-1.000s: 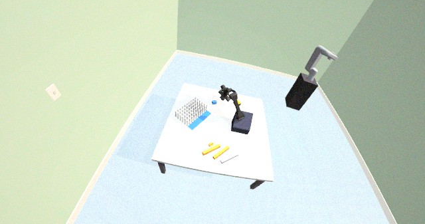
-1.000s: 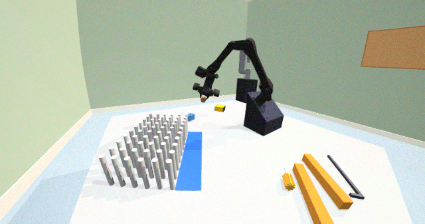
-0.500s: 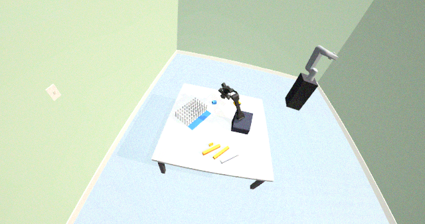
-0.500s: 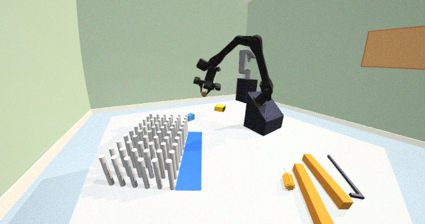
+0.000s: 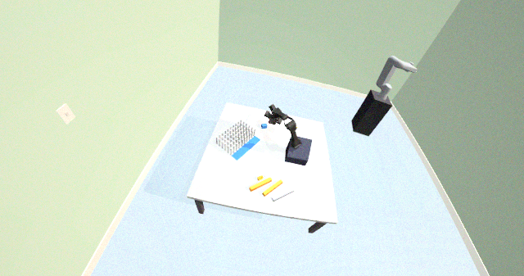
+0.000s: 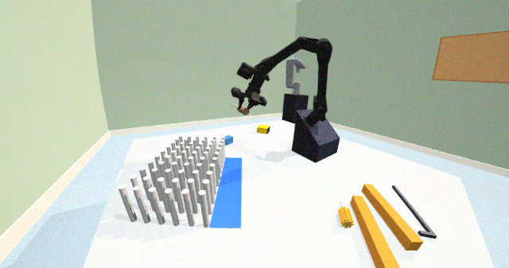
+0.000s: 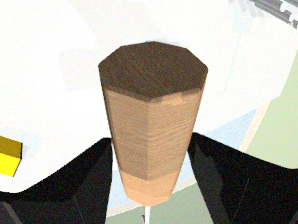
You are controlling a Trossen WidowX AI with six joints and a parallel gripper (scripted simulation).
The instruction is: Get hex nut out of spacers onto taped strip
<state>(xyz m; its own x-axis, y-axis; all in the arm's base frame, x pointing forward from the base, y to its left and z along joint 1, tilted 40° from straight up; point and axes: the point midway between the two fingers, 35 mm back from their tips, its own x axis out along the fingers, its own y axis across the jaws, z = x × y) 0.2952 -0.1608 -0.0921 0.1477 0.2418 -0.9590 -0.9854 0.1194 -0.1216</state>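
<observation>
Now: the blue taped strip 15 cm ahead of my gripper tip, 28 cm to the left of it and 21 cm below it. From my gripper tip the other things lie so: yellow block 26 cm behind, 21 cm to the right, 19 cm below; then hex nut 28 cm ahead, 18 cm to the left, 21 cm below; then blue block 6 cm ahead, 8 cm to the right, 19 cm below.
</observation>
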